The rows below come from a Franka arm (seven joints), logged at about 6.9 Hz.
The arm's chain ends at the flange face. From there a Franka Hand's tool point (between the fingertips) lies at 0.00 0.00 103.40 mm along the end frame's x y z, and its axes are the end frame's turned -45 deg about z.
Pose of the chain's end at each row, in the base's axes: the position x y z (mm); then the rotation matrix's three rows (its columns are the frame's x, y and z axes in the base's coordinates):
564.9 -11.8 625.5; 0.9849 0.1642 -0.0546; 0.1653 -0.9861 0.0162; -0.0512 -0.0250 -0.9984
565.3 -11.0 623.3; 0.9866 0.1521 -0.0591; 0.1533 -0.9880 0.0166; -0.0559 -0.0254 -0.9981
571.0 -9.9 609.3; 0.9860 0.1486 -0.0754; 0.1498 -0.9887 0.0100; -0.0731 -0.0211 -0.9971
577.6 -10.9 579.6; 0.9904 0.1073 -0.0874; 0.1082 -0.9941 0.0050; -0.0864 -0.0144 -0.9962
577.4 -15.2 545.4; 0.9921 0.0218 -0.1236; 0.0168 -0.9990 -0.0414; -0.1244 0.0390 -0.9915
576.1 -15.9 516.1; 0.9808 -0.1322 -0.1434; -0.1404 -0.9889 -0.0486; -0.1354 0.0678 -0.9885
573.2 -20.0 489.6; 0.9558 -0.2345 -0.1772; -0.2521 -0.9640 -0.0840; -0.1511 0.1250 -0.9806
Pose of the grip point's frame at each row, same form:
559.3 -10.1 522.3; 0.5803 0.8125 -0.0546; 0.8142 -0.5804 0.0162; -0.0185 -0.0539 -0.9984
559.2 -9.3 520.1; 0.5901 0.8052 -0.0591; 0.8070 -0.5902 0.0166; -0.0216 -0.0575 -0.9981
563.2 -8.9 506.2; 0.5921 0.8023 -0.0754; 0.8050 -0.5932 0.0100; -0.0368 -0.0666 -0.9971
568.6 -10.4 476.6; 0.6244 0.7762 -0.0874; 0.7794 -0.6264 0.0050; -0.0509 -0.0713 -0.9962
564.6 -19.5 442.9; 0.6861 0.7169 -0.1236; 0.7183 -0.6945 -0.0414; -0.1155 -0.0604 -0.9915
561.3 -20.9 413.9; 0.7870 0.6001 -0.1434; 0.6000 -0.7985 -0.0486; -0.1437 -0.0478 -0.9885
554.9 -28.7 388.2; 0.8417 0.5100 -0.1772; 0.5034 -0.8599 -0.0840; -0.1952 -0.0185 -0.9806

